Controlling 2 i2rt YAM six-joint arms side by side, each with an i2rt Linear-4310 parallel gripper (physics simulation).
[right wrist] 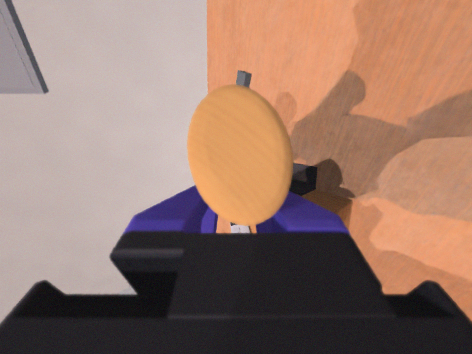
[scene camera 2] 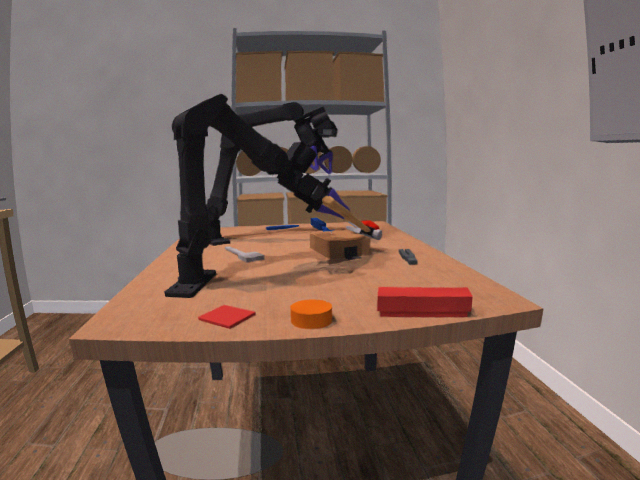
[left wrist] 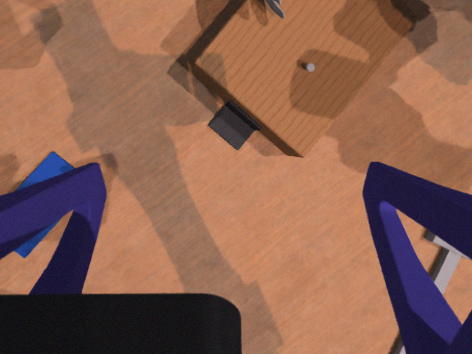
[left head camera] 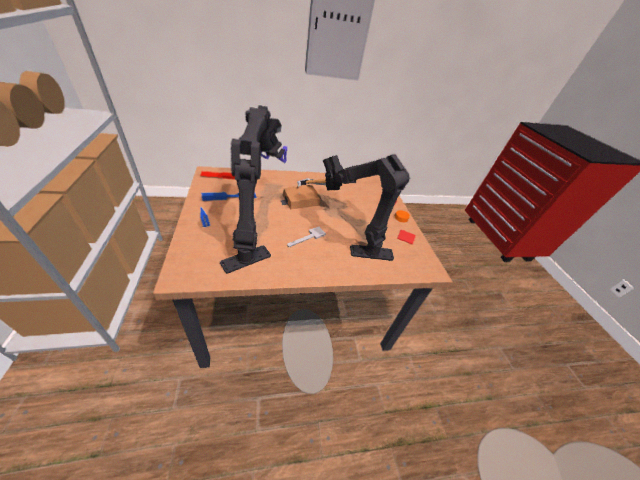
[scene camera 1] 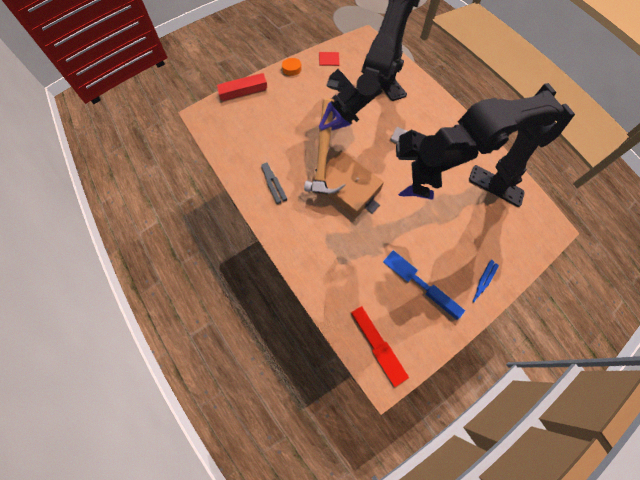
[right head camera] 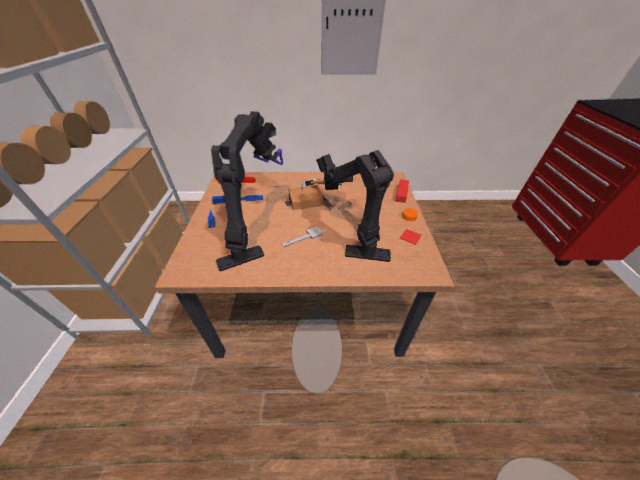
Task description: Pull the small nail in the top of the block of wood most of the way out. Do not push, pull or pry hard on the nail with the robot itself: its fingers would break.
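Pixels of known places: left gripper, fingertip midpoint: [scene camera 2: 323, 171] [left wrist: 234, 177] [left head camera: 276, 160] [scene camera 1: 399, 175] [right head camera: 275, 162]; right gripper, fingertip midpoint: [scene camera 2: 346, 214] [scene camera 1: 321, 129]; left arm's base, link origin: [scene camera 2: 213, 240] [left head camera: 246, 259] [scene camera 1: 496, 186] [right head camera: 240, 258]; right arm's base, link origin: [scene camera 2: 192, 284] [left head camera: 371, 253] [scene camera 1: 386, 81] [right head camera: 367, 253].
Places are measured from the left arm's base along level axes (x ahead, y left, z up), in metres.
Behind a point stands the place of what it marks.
The brown wood block [left head camera: 305, 200] @[x 0.197, y -0.423, z 0.046 m] [scene camera 1: 356, 198] @[x 0.306, y -0.393, z 0.050 m] [scene camera 2: 333, 246] @[x 0.187, y -0.512, z 0.036 m] [left wrist: 270, 65] @[x 0.281, y -0.404, z 0.050 m] sits on the table. The small nail [scene camera 1: 357, 178] @[x 0.251, y -0.418, z 0.061 m] [left wrist: 310, 67] @[x 0.251, y -0.416, z 0.061 m] stands in its top, its head a little above the wood. My right gripper [scene camera 1: 325, 125] @[x 0.193, y -0.568, z 0.133 m] [scene camera 2: 338, 205] @[x 0.193, y -0.568, z 0.133 m] is shut on the wooden handle of a claw hammer [scene camera 1: 323, 155] @[x 0.257, y -0.528, z 0.110 m] [scene camera 2: 351, 217] @[x 0.211, y -0.565, z 0.123 m] [right wrist: 240, 155], held slanting down to its head. The head is over the block's edge, its claw pointing toward the nail but apart from it in the left wrist view. Whether the head touches the block is unclear. My left gripper [scene camera 1: 416, 193] [left wrist: 234, 177] @[x 0.302, y -0.306, z 0.244 m] is open and empty, high beside the block.
Black pieces [left wrist: 232, 125] @[x 0.282, y -0.346, z 0.003 m] stand against the block's sides. Grey pliers [scene camera 1: 272, 182] @[x 0.362, y -0.647, z 0.013 m], a grey flat-headed tool [left head camera: 305, 238] @[x -0.016, y -0.287, z 0.010 m], a blue tool [scene camera 1: 423, 285] @[x 0.439, y -0.114, z 0.016 m], blue tweezers [scene camera 1: 485, 280] @[x 0.338, y 0.053, z 0.012 m], a red tool [scene camera 1: 379, 346] @[x 0.645, y -0.153, z 0.010 m], a red box [scene camera 1: 241, 87] @[x 0.084, y -0.950, z 0.041 m], an orange disc [scene camera 1: 291, 66] @[x -0.105, y -0.853, z 0.027 m] and a red square [scene camera 1: 329, 58] @[x -0.238, y -0.759, z 0.006 m] lie around.
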